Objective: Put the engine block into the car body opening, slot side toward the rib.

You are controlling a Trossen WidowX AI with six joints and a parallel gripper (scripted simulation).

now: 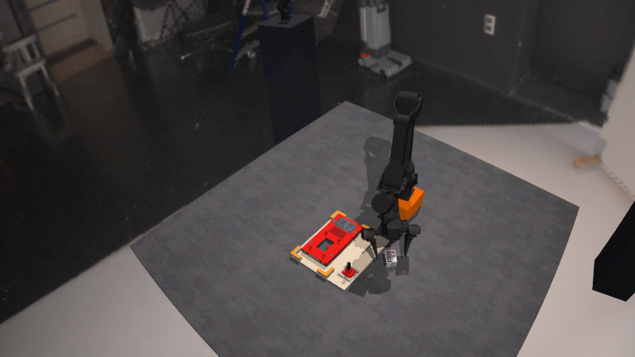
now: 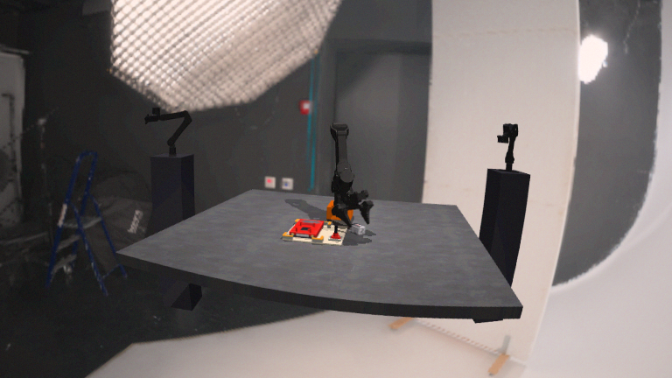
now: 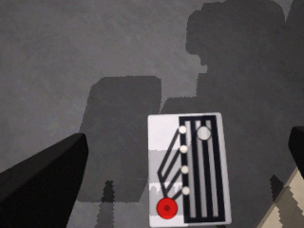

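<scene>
Right now the engine block is 1 cm behind my gripper tip, 1 cm to the right of it and 2 cm below it. From my gripper tip the other things lie so: cream base plate: 3 cm ahead, 19 cm to the right, 2 cm below.
</scene>
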